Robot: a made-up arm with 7 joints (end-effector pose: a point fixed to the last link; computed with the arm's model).
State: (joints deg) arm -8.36 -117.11 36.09 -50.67 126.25 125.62 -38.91
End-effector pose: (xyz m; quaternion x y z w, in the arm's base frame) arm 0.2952 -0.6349 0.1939 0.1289 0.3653 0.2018 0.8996
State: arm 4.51 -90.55 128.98 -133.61 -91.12 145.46 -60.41
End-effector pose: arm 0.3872 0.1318 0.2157 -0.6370 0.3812 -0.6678 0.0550
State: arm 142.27 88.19 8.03 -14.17 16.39 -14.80 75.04
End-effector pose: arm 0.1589 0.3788 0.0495 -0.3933 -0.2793 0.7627 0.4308
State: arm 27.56 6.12 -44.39 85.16 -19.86 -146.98 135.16
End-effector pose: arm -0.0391 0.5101 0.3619 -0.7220 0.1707 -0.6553 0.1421
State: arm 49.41 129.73 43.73 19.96 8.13 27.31 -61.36
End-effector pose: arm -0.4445 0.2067 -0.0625 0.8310 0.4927 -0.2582 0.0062
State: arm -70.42 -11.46 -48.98 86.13 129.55 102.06 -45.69
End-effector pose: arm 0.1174 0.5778 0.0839 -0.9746 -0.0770 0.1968 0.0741
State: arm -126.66 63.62 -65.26 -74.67 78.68 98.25 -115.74
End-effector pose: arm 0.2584 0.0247 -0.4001 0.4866 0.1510 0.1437 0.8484
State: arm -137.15 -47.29 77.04 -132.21 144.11 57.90 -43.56
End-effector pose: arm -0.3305 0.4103 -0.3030 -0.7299 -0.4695 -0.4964 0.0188
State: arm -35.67 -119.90 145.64 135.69 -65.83 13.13 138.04
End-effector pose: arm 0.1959 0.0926 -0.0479 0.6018 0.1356 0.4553 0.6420
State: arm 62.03 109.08 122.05 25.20 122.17 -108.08 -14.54
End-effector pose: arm 0.0670 0.0531 0.3057 0.3541 -0.7893 0.4999 0.0407
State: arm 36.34 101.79 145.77 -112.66 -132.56 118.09 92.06
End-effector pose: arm -0.0007 0.2213 0.0861 -0.4366 0.3278 -0.8353 0.0650
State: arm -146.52 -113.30 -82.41 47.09 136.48 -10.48 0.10
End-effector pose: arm -0.1637 -0.1580 -0.4264 0.3063 -0.4939 -0.7256 0.3684
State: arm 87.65 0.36 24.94 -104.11 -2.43 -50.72 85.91
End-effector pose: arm -0.4945 0.3560 0.3351 0.4838 0.5398 -0.6426 0.2481
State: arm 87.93 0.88 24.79 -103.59 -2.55 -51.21 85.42
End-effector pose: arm -0.4966 0.3544 0.3307 0.4827 0.5405 -0.6405 0.2542
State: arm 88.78 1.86 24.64 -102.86 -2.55 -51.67 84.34
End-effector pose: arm -0.5008 0.3517 0.3197 0.4810 0.5410 -0.6366 0.2660
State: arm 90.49 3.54 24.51 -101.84 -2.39 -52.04 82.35
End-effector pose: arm -0.5074 0.3472 0.2988 0.4780 0.5411 -0.6299 0.2861
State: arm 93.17 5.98 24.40 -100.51 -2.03 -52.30 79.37
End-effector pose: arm -0.5151 0.3409 0.2669 0.4733 0.5401 -0.6207 0.3147
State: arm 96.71 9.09 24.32 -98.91 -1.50 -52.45 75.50
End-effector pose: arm -0.5212 0.3327 0.2257 0.4665 0.5372 -0.6095 0.3497
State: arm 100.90 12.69 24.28 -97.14 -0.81 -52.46 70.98
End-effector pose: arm -0.5229 0.3233 0.1782 0.4578 0.5318 -0.5978 0.3876
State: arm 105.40 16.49 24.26 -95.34 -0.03 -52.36 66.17
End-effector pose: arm -0.5189 0.3134 0.1293 0.4480 0.5240 -0.5867 0.4248
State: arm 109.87 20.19 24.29 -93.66 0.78 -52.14 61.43
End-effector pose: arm -0.5093 0.3040 0.0831 0.4383 0.5147 -0.5772 0.4581
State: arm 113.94 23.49 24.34 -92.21 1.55 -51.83 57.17
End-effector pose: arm -0.4962 0.2958 0.0435 0.4298 0.5053 -0.5697 0.4851
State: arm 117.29 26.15 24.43 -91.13 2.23 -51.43 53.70
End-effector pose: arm -0.4826 0.2895 0.0127 0.4236 0.4970 -0.5645 0.5049
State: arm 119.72 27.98 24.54 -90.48 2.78 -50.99 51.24
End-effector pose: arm -0.4715 0.2853 -0.0084 0.4201 0.4908 -0.5611 0.5175
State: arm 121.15 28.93 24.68 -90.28 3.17 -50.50 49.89
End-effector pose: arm -0.4646 0.2835 -0.0204 0.4193 0.4872 -0.5593 0.5235
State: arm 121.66 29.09 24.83 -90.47 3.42 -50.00 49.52
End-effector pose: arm -0.4623 0.2836 -0.0245 0.4205 0.4860 -0.5589 0.5240
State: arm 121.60 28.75 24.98 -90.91 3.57 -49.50 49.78
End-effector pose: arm -0.4631 0.2849 -0.0238 0.4230 0.4864 -0.5593 0.5213
